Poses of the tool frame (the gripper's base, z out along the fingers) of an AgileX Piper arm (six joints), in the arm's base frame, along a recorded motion.
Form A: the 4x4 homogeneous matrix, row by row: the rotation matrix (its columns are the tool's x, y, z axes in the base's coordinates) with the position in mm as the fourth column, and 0 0 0 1 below. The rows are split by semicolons.
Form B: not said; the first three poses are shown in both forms.
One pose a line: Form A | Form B
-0.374, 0.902, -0.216, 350; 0.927, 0.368, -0.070, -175; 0.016, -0.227, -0.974, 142; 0, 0, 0, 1 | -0.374, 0.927, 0.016, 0.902, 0.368, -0.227, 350, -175, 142
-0.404, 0.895, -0.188, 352; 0.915, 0.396, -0.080, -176; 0.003, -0.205, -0.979, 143; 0, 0, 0, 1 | -0.404, 0.915, 0.003, 0.895, 0.396, -0.205, 352, -176, 143
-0.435, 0.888, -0.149, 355; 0.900, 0.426, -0.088, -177; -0.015, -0.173, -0.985, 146; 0, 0, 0, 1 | -0.435, 0.900, -0.015, 0.888, 0.426, -0.173, 355, -177, 146
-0.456, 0.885, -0.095, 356; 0.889, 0.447, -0.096, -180; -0.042, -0.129, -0.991, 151; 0, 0, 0, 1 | -0.456, 0.889, -0.042, 0.885, 0.447, -0.129, 356, -180, 151
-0.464, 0.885, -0.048, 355; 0.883, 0.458, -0.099, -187; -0.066, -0.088, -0.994, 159; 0, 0, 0, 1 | -0.464, 0.883, -0.066, 0.885, 0.458, -0.088, 355, -187, 159
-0.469, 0.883, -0.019, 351; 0.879, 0.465, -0.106, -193; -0.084, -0.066, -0.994, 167; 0, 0, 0, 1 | -0.469, 0.879, -0.084, 0.883, 0.465, -0.066, 351, -193, 167
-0.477, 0.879, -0.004, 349; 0.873, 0.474, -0.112, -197; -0.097, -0.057, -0.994, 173; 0, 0, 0, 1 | -0.477, 0.873, -0.097, 0.879, 0.474, -0.057, 349, -197, 173
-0.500, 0.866, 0.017, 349; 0.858, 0.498, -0.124, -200; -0.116, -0.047, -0.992, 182; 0, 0, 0, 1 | -0.500, 0.858, -0.116, 0.866, 0.498, -0.047, 349, -200, 182
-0.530, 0.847, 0.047, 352; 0.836, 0.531, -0.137, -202; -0.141, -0.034, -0.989, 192; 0, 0, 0, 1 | -0.530, 0.836, -0.141, 0.847, 0.531, -0.034, 352, -202, 192
